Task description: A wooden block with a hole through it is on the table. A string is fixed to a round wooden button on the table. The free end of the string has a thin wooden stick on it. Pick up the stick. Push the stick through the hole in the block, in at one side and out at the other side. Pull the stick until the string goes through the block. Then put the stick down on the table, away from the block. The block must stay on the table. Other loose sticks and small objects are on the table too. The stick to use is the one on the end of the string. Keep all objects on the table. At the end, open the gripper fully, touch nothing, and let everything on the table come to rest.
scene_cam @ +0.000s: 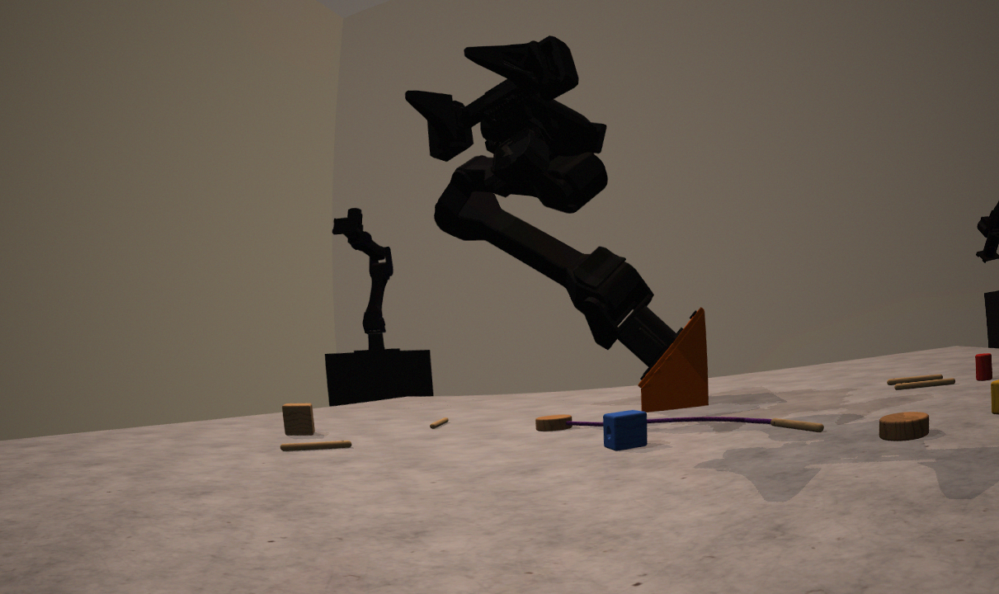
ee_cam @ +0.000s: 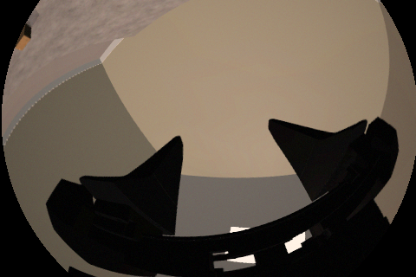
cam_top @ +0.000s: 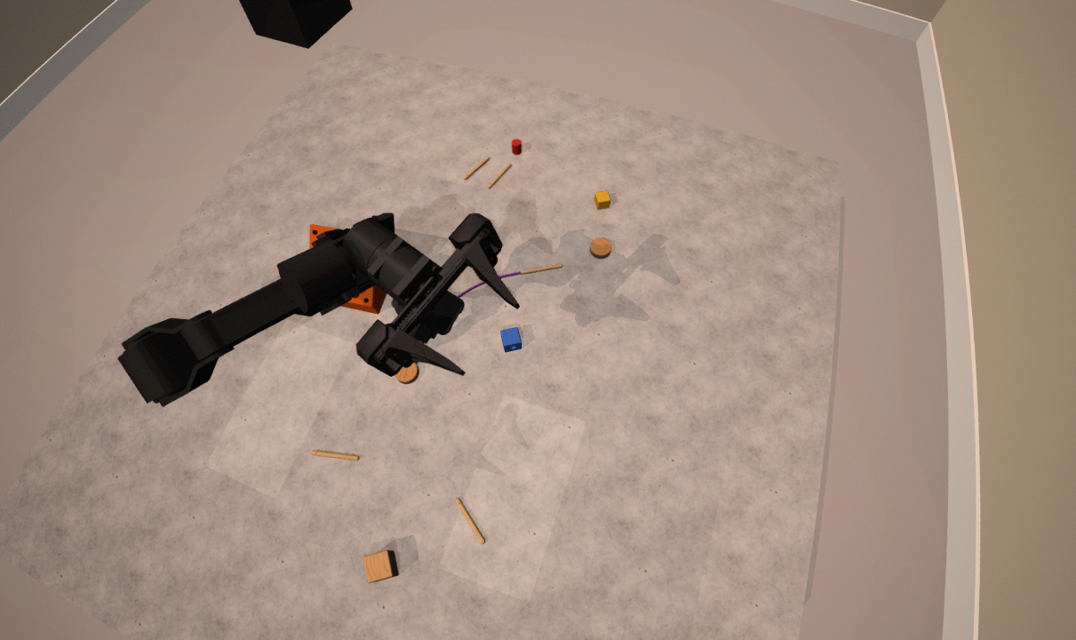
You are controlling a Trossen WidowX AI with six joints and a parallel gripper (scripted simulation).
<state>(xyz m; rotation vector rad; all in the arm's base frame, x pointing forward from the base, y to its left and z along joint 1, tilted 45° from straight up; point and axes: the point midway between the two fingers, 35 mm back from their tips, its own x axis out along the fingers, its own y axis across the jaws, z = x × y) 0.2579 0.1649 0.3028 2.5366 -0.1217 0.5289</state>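
Now: gripper tip 60 mm past the blue block, 130 mm to the right of it and 330 mm above it. Round my gripper tip: thin wooden stick (90 mm behind, 280 mm to the left, 340 mm below); then wooden cube (70 mm behind, 270 mm to the right, 330 mm below); then round wooden button (190 mm behind, 10 mm to the left, 340 mm below).
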